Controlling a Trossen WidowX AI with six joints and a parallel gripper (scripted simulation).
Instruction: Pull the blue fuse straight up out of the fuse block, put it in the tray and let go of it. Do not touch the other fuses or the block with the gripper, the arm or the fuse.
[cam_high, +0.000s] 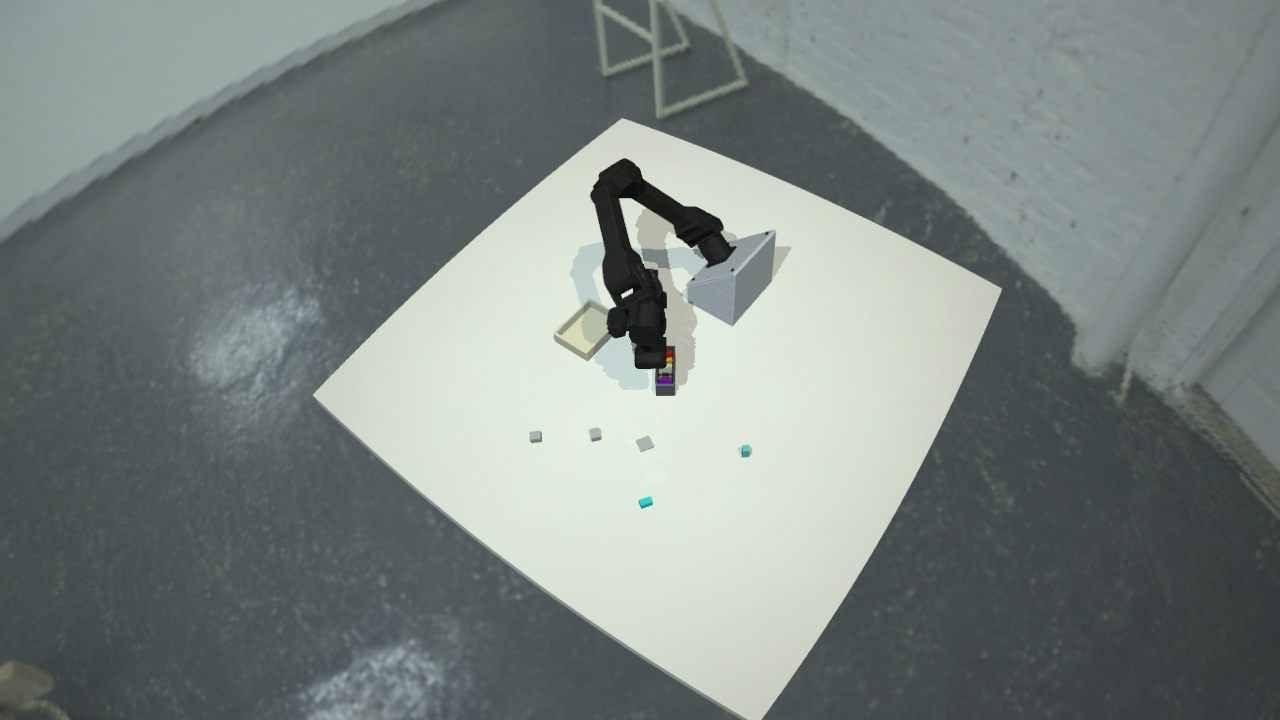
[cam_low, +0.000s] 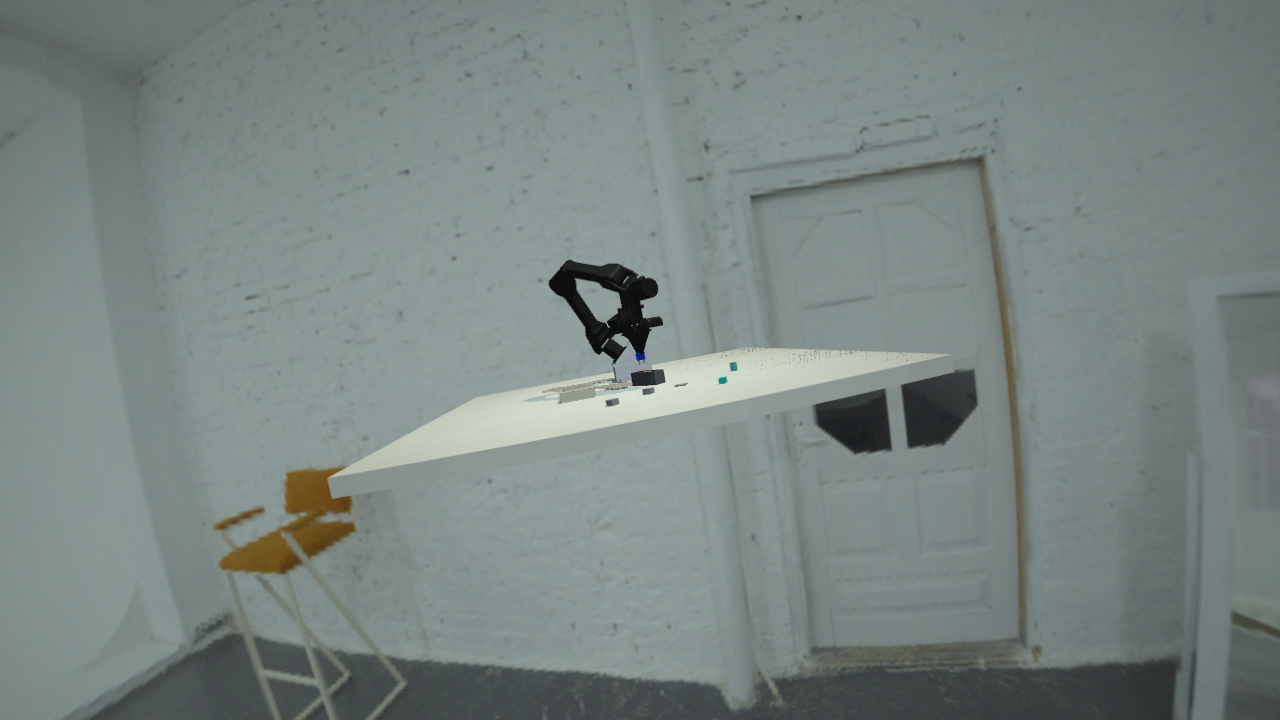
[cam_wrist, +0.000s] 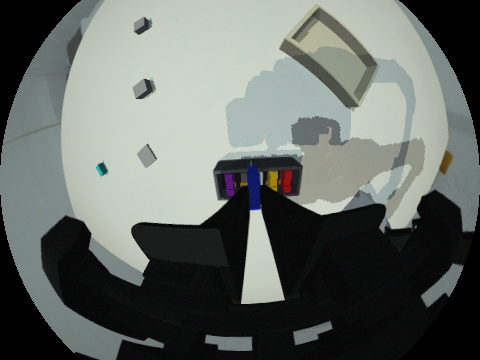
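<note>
Right now my gripper tip is 200 mm to the left of the tray, 90 mm above it and 40 mm past it. Round my gripper tip: blue fuse (10 mm below).
</note>
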